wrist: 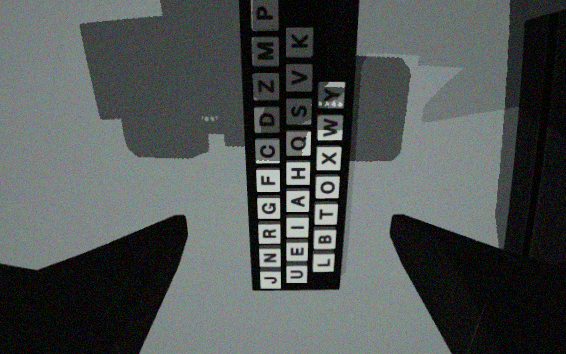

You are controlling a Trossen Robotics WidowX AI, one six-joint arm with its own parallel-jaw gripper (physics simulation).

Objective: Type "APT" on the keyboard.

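Places are measured from the arm's base along level axes (x ahead, y left, z up), in centimetres.
Pixels of known places: gripper, between the fingertips: (290,225).
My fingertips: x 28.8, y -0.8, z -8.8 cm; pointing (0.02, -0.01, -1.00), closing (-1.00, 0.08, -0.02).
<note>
For each thing: its top centre in the pictures, then the offset to it from my fingertips. "spot": a spot on its surface instead. Level surfaces: height alone.
- black keyboard, a spot on its surface: (347,45) spot: dy -7.9, dx -4.0, dz -6.2 cm
- T key, centre of its top: (326,214) dy +2.4, dx -2.4, dz -5.7 cm
- P key, centre of its top: (264,13) dy -9.6, dx +0.6, dz -5.7 cm
- pale grey surface, height of its surface: dz -7.4 cm
A black keyboard (347,45) with pale lettered keys runs from the top edge down to the lower middle of the wrist view, its letters turned sideways. The A key (298,201) is in the middle row. The T key (326,214) is in the right row, slightly lower. The P key (265,14) is at the top of the left row, partly cut off by the view's edge. My gripper (290,225) is open and empty, with one fingertip to each side of the keyboard, apart from it in the view. How high the fingers stand above the keys is hard to tell.
A pale grey surface (220,315) lies under the keyboard. Dark shadows of the arm fall across it and over the upper keys. A dark, ridged object (545,130) stands along the right edge of the view.
</note>
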